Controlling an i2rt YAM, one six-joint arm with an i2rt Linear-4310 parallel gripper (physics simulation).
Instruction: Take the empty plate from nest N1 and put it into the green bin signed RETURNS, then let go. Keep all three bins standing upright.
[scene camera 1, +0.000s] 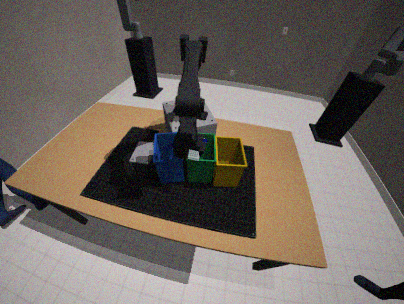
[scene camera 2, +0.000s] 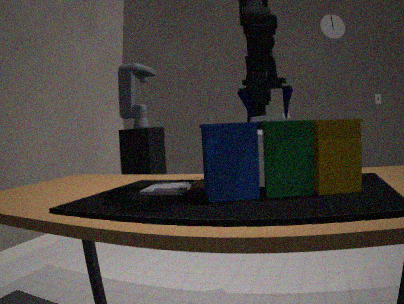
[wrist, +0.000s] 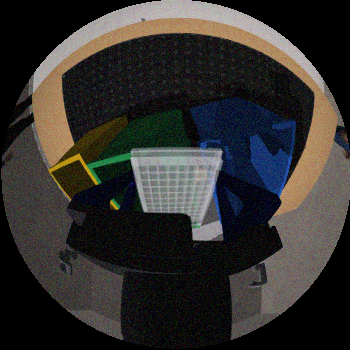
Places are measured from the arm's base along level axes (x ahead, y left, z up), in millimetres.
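Pixels of known places: gripper, fingertip midpoint: (scene camera 1: 190, 153) (scene camera 2: 269, 119) (wrist: 175, 173); arm's base at its link origin: (wrist: 203, 244).
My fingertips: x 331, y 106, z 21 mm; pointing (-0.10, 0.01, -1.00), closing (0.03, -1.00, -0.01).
For each thing: its top centre in the pictures, then the offset to it from my fingertips. "spot": a spot on its surface instead. Level surfaces: height alone.
- clear gridded plate at its top centre: (wrist: 175, 207) (scene camera 2: 270, 112) (scene camera 1: 192, 145) dz +19, dx -34, dy -1 mm
- green bin at its top centre: (wrist: 152, 205) (scene camera 2: 285, 121) (scene camera 1: 201, 145) dz -5, dx -67, dy +32 mm
- blue bin at its top centre: (wrist: 255, 186) (scene camera 2: 226, 123) (scene camera 1: 168, 145) dz -5, dx -22, dy -114 mm
- yellow bin at its top centre: (wrist: 86, 200) (scene camera 2: 332, 120) (scene camera 1: 230, 150) dz -5, dx -79, dy +162 mm
- pale flat piece at a spot on its surface: (scene camera 2: 167, 188) spot: dz -173, dx -45, dy -302 mm
- black mat at its surface level: dz -184 mm
- wooden table at its surface level: dz -197 mm
My gripper (scene camera 1: 195, 149) (scene camera 2: 268, 118) (wrist: 175, 173) is shut on the clear gridded plate (scene camera 1: 193, 155) (scene camera 2: 259, 119) (wrist: 175, 192), one finger on each side. The plate is roughly level, at about rim height over the green bin (scene camera 1: 201, 171) (scene camera 2: 290, 160) (wrist: 156, 129), near its blue-bin side; the rims hide its lower part in scene camera 2. The blue bin (scene camera 1: 170, 167) (scene camera 2: 231, 162) (wrist: 225, 120) and yellow bin (scene camera 1: 229, 171) (scene camera 2: 338, 157) (wrist: 102, 132) flank the green one. All three stand upright. No sign or nest label is readable.
A pale flat piece (scene camera 1: 142, 152) (scene camera 2: 167, 188) lies on the black mat (scene camera 1: 215, 212) (scene camera 2: 150, 212) left of the blue bin. A narrow gap separates the blue and green bins. The wooden table (scene camera 1: 282, 205) surrounds the mat. Dark pedestals (scene camera 1: 142, 65) (scene camera 1: 347, 107) stand beyond the table.
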